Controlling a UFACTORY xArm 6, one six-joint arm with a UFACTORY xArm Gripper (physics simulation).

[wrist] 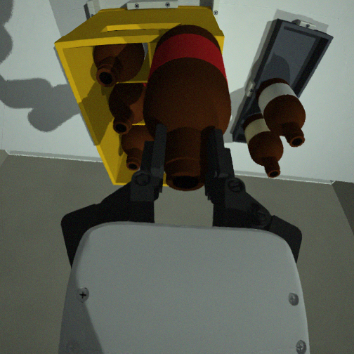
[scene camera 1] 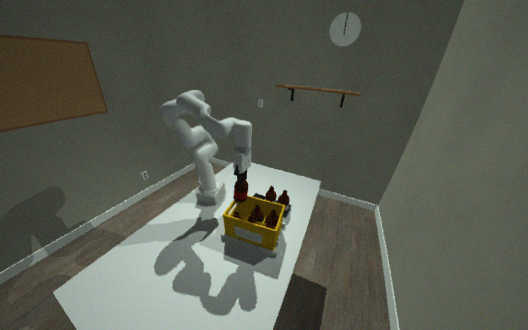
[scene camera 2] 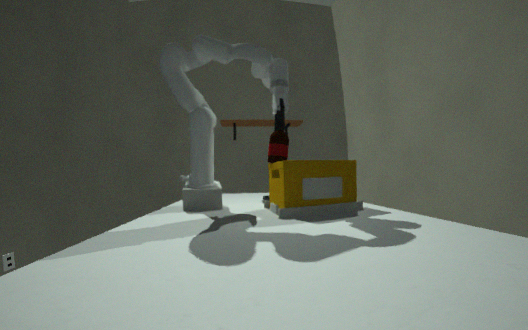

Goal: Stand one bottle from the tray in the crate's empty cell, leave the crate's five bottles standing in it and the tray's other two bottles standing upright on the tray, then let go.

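Places are measured from the arm's base along level axes (x ahead, y left, z up), in metres.
Pixels of known places: gripper, fingertip midpoint: [scene camera 1: 241, 180] [scene camera 2: 279, 131]; arm's base, link origin: [scene camera 1: 209, 187] [scene camera 2: 202, 185].
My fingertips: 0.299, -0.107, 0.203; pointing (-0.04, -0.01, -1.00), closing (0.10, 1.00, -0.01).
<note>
Ahead of a thing's pixels: the offset from my fingertips to its top centre, as dx, dy, dz. "*": to the spot under its first point. Level surfaces: height alone.
My gripper [scene camera 1: 241, 175] [scene camera 2: 280, 122] [wrist: 186, 140] is shut on the neck of a brown bottle with a red label @(-0.003, +0.000, +0.035) [scene camera 1: 241, 191] [scene camera 2: 278, 147] [wrist: 186, 90]. The bottle is roughly upright, its base near the crate's rim height at the robot-side end. The yellow crate @(+0.100, -0.055, -0.122) [scene camera 1: 269, 239] [scene camera 2: 320, 170] [wrist: 102, 26] holds standing brown bottles; three [wrist: 120, 60] [wrist: 127, 102] [wrist: 136, 142] show in its left row in the wrist view. The held bottle hides the right row and the empty cell. Two cream-labelled bottles [wrist: 282, 107] [wrist: 262, 142] stand on the dark tray [wrist: 282, 45].
A grey base frame @(* +0.084, -0.158, -0.283) [scene camera 2: 320, 210] surrounds the crate's foot. The tray lies beside the crate, on the right in the wrist view. The robot's base [scene camera 1: 210, 195] [scene camera 2: 202, 197] stands on the white table @(dz -0.297) [scene camera 1: 150, 280] [scene camera 2: 250, 295]. A wall shelf [scene camera 1: 317, 90] [scene camera 2: 250, 123] is in the background.
</note>
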